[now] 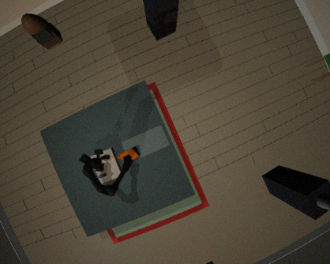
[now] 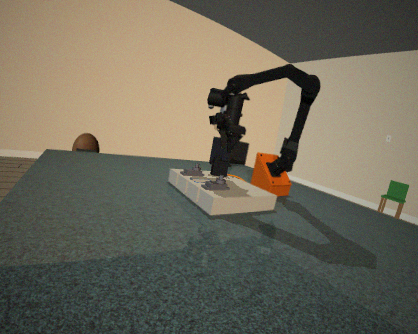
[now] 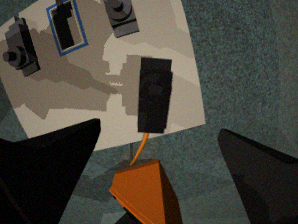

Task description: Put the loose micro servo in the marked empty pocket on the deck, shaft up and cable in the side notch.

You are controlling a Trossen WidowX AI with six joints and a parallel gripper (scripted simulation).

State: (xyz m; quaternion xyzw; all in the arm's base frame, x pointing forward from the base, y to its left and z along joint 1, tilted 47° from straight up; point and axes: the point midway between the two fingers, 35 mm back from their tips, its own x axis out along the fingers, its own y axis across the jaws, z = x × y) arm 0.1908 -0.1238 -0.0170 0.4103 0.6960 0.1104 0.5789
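Right now my gripper tip is 120 mm above the beige robot deck, 80 mm to the right of it and 30 mm short of it.
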